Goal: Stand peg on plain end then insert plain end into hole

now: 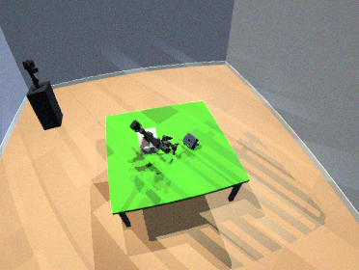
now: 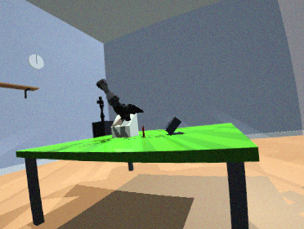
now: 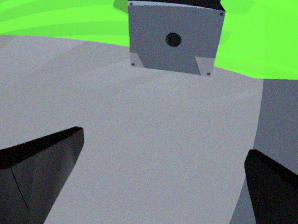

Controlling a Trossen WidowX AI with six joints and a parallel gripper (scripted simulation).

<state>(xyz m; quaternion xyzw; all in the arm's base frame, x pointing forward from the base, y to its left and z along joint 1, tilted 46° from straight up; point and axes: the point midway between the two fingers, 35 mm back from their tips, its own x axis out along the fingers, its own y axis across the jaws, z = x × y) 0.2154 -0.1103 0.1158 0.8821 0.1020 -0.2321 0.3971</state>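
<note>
Right now the red peg is 20 mm behind my gripper tip, 10 mm to the left of it and 120 mm below it. Also, from my gripper tip: sloped panel 180 mm ahead, 70 mm to the left, 120 mm below.
</note>
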